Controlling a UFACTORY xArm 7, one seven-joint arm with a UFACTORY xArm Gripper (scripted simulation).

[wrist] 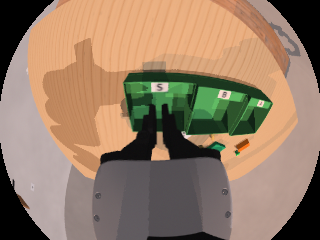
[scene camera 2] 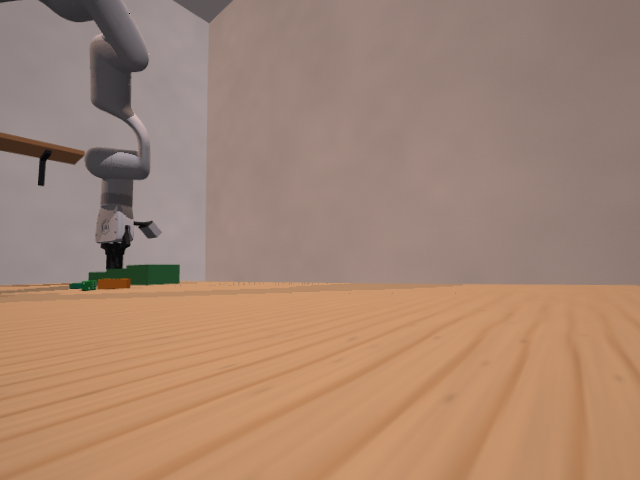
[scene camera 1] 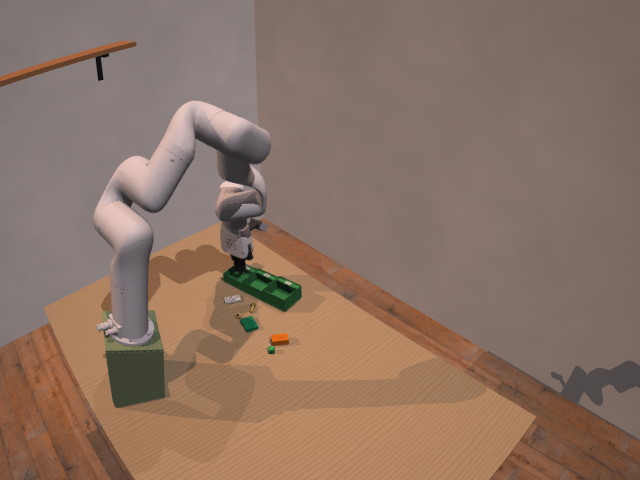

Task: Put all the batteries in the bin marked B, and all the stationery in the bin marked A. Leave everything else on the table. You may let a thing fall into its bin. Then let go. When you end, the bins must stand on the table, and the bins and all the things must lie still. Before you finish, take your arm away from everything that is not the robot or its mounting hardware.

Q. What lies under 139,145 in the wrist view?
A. My gripper.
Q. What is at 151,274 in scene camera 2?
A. A tray.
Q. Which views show the tray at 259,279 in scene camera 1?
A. The wrist view, scene camera 2 and scene camera 1: all of them.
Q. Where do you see a tray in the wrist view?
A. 212,114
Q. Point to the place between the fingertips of my gripper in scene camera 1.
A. At 240,270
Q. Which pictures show my gripper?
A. The wrist view, scene camera 2 and scene camera 1: all of them.
